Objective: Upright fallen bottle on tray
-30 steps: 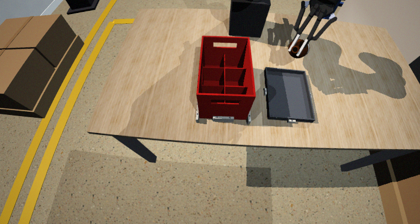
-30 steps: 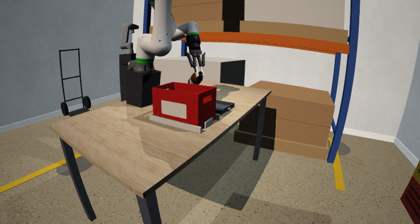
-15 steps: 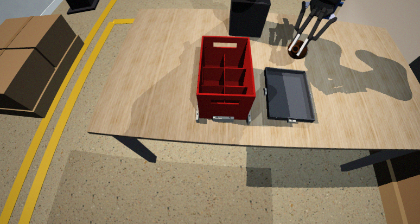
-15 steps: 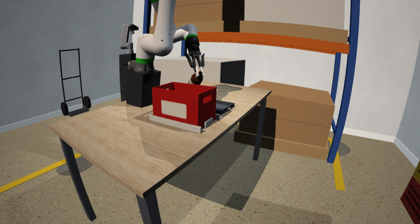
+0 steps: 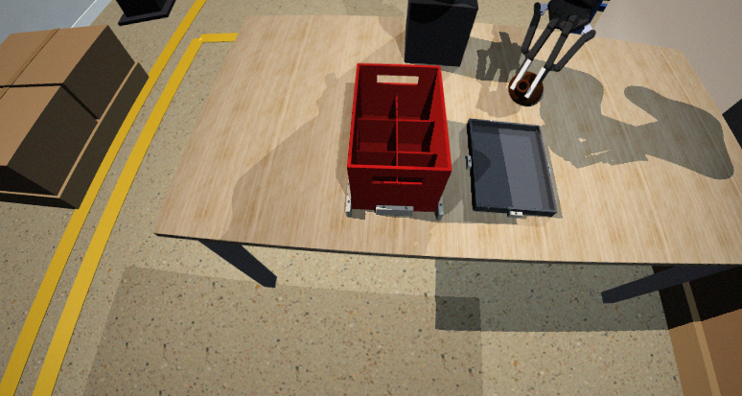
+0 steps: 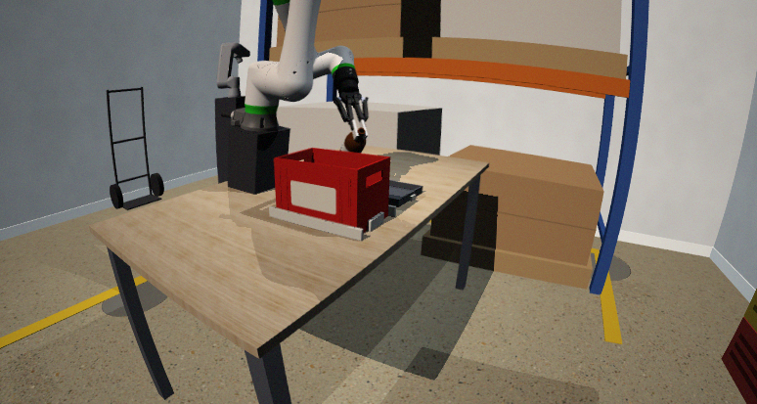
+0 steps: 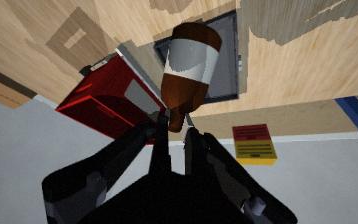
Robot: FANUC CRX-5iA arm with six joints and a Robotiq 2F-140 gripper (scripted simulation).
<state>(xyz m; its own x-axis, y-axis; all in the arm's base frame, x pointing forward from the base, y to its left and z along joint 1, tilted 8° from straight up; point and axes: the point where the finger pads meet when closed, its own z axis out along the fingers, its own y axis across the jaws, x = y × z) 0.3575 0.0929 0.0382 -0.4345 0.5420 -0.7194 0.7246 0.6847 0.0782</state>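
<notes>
Right now the brown bottle is 20 mm behind my hand, 20 mm to the left of it and 50 mm below it. Also, from my hand: dark grey tray: 80 mm ahead, 10 mm to the left, 210 mm below; red crate: 20 mm ahead, 270 mm to the right, 140 mm below.
</notes>
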